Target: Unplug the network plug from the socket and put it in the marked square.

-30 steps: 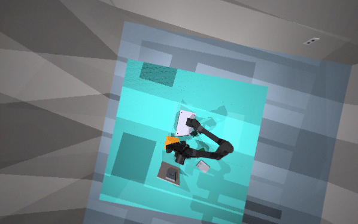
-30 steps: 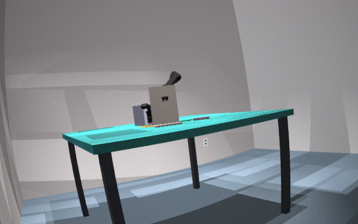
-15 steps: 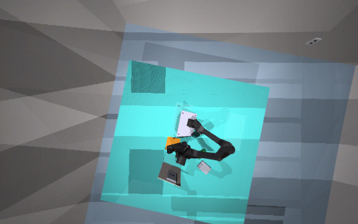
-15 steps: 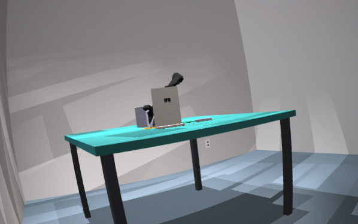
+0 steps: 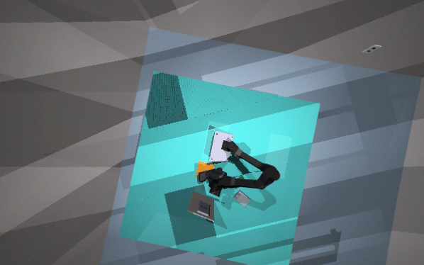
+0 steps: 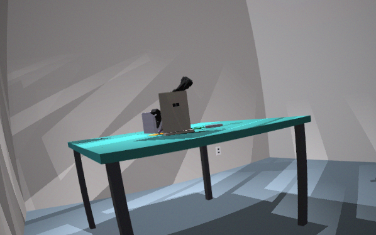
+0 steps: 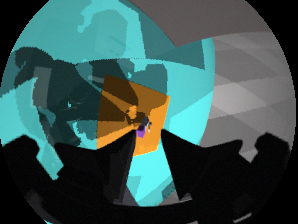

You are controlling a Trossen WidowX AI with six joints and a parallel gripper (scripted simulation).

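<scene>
My gripper tip is now 2 cm above the network plug. From my gripper tip the other things lie so: green patch: 2 cm ahead, 27 cm to the left, 3 cm below; then grey upright panel: 20 cm ahead, 4 cm to the left, 8 cm above; then orange marked square: 3 cm below.
</scene>
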